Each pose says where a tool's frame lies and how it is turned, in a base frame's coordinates. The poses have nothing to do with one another.
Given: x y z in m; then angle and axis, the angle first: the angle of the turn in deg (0 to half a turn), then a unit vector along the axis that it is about.
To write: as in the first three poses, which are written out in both.
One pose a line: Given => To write
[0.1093 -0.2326 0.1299 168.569 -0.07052 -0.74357 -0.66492] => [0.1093 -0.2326 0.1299 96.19 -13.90 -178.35]
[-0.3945 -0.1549 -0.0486 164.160 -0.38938 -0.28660 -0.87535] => [-0.3945 -0.1549 -0.0486 35.49 -48.33 -178.28]
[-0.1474 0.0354 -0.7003 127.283 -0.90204 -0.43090 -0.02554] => [-0.1474 0.0354 -0.7003 -130.82 -22.32 40.75]
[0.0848 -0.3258 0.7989 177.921 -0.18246 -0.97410 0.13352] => [0.0848 -0.3258 0.7989 -164.53 0.77 158.89]
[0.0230 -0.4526 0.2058 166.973 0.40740 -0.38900 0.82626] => [0.0230 -0.4526 0.2058 -55.46 -48.79 -168.92]
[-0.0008 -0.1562 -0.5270 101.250 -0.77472 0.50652 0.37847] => [-0.0008 -0.1562 -0.5270 -92.58 57.91 -10.60]
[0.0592 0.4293 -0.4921 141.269 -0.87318 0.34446 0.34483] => [0.0592 0.4293 -0.4921 -149.50 48.72 -28.98]
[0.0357 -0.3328 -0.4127 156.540 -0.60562 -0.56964 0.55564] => [0.0357 -0.3328 -0.4127 -110.99 24.73 103.63]
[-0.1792 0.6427 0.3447 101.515 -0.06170 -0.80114 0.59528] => [-0.1792 0.6427 0.3447 -70.38 -47.81 106.89]
